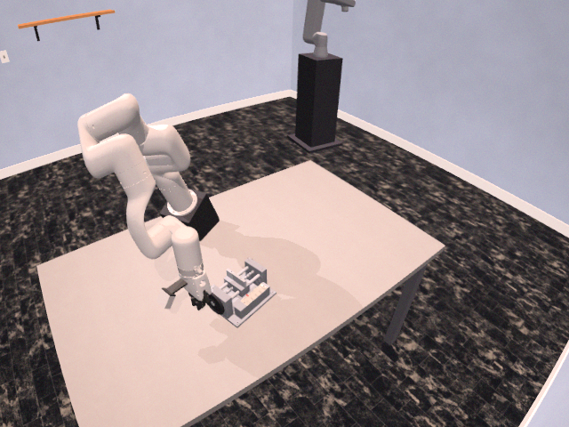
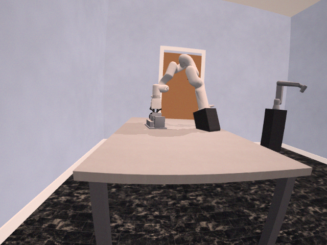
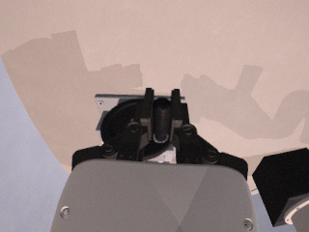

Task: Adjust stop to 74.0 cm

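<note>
My hand is 1 cm to the right of the handwheel knob. Round my hand: sliding stop block 1 cm behind, 15 cm to the left, 1 cm below; black handwheel 2 cm to the left, 1 cm below.
</note>
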